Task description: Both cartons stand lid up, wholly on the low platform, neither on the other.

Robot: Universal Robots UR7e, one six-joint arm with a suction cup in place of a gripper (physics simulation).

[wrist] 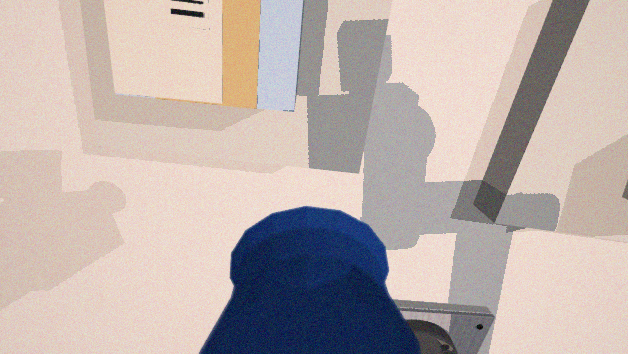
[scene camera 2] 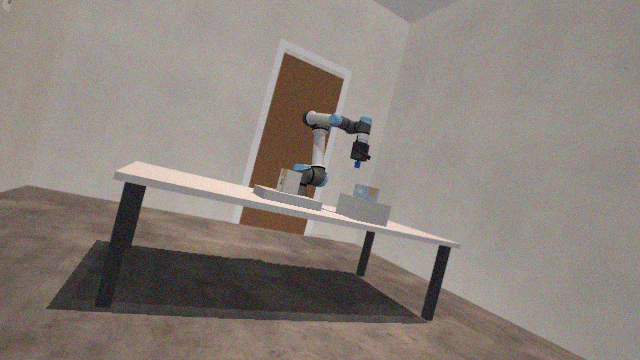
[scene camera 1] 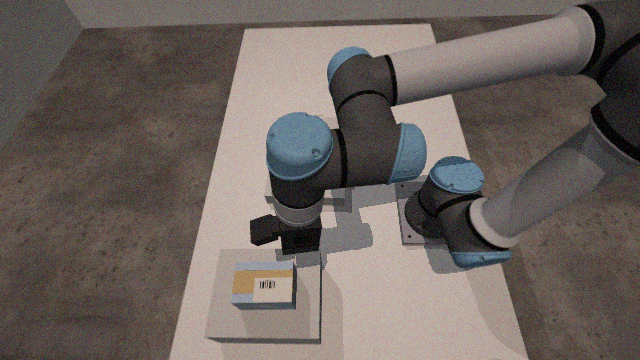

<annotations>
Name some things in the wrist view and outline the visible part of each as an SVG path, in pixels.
My suction cup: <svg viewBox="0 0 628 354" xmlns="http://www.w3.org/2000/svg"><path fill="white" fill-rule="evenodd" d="M199 354L421 354L419 341L391 298L385 283L389 273L385 245L368 224L341 210L311 206L271 213L245 230L231 252L230 279L233 289L230 299Z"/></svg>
A low grey platform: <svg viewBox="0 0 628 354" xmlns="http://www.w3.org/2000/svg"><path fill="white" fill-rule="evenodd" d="M553 0L473 205L497 224L628 242L628 200L622 197L628 181L628 0Z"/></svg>
</annotations>
